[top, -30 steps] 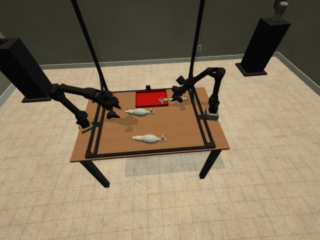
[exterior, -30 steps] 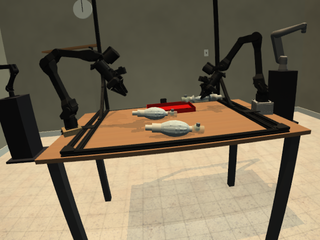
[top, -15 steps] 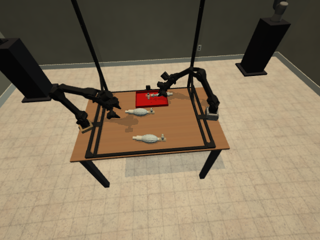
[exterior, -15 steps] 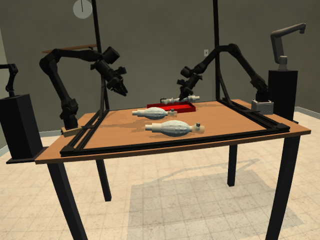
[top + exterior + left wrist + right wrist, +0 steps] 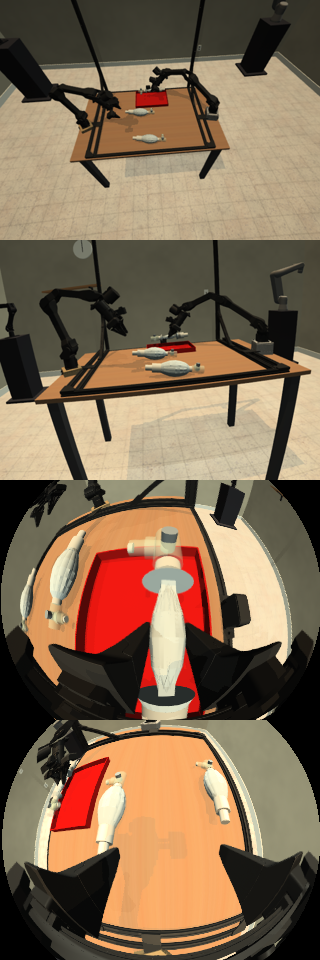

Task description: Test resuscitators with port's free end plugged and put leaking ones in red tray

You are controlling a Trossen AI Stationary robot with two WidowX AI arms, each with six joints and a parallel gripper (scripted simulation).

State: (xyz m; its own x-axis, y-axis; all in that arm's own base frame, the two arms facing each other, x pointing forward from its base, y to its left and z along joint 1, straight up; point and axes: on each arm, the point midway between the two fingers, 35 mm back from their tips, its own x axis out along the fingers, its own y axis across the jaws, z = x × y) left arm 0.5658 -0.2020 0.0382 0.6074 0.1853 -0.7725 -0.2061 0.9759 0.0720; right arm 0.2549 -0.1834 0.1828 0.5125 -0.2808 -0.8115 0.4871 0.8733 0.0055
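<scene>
My left gripper is now 100 mm above the red tray, 50 mm short of it and 20 mm to the left of it.
</scene>
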